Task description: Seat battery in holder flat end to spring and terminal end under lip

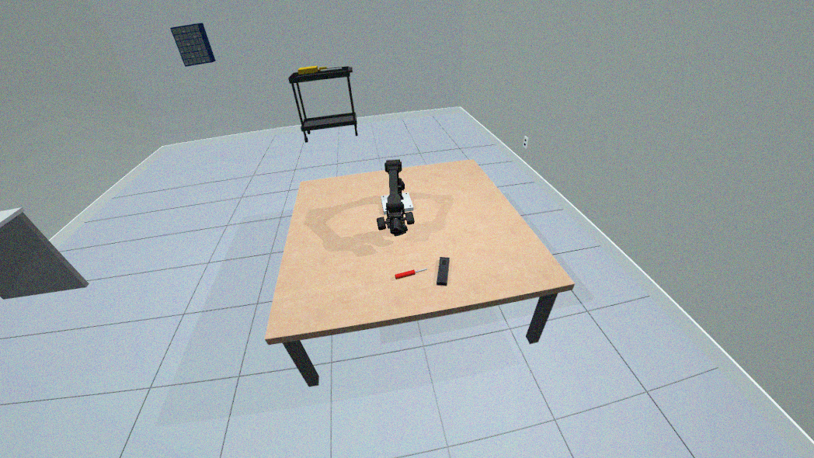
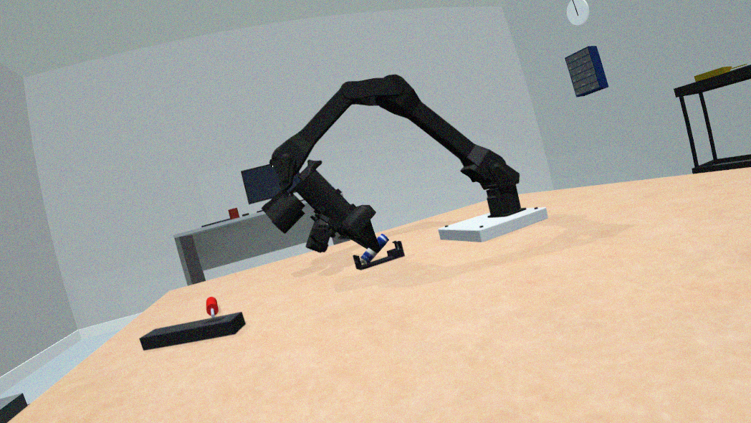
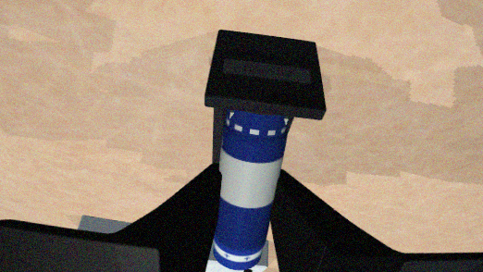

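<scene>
The battery lies 10 mm above my gripper tip. The rest, counted from my gripper tip: red-handled screwdriver: 340 mm ahead, 10 mm below.
</scene>
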